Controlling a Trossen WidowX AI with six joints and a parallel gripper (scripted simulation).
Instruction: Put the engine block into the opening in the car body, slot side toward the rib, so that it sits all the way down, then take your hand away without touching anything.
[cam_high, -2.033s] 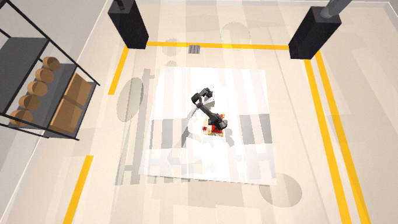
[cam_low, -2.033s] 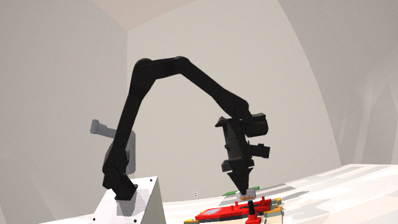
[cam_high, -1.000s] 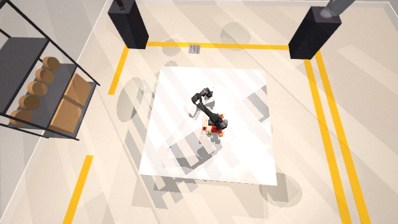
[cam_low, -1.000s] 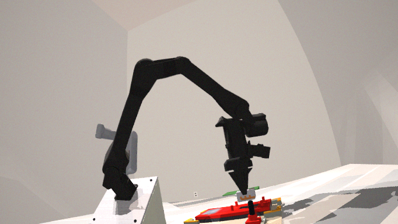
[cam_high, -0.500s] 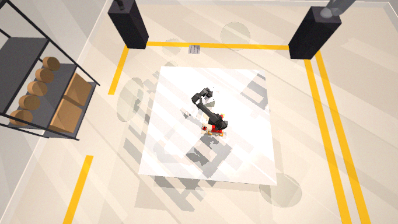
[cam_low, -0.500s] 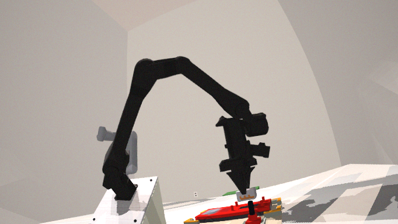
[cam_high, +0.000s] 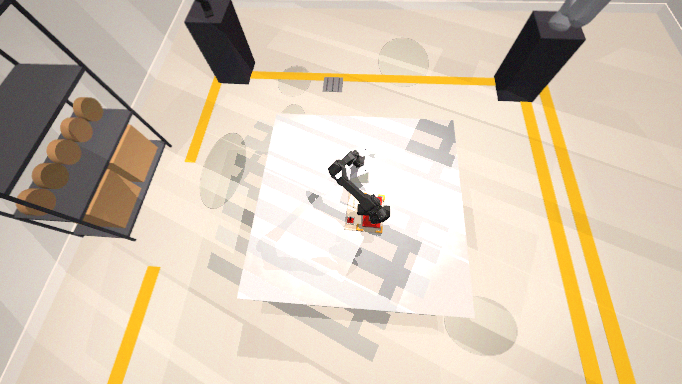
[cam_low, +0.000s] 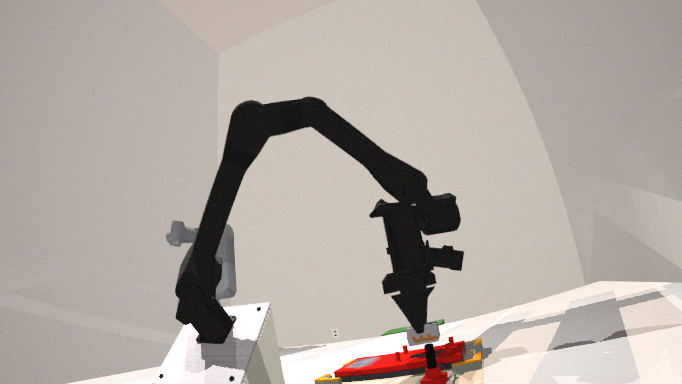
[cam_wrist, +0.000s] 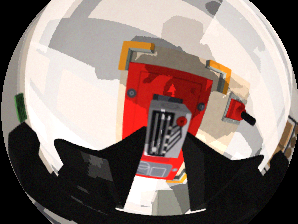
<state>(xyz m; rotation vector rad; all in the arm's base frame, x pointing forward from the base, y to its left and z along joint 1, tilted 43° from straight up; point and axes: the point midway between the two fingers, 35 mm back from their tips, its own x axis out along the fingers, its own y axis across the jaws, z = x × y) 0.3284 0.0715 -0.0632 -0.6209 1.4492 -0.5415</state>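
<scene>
The grey engine block lies 1 cm below my gripper tip.
</scene>
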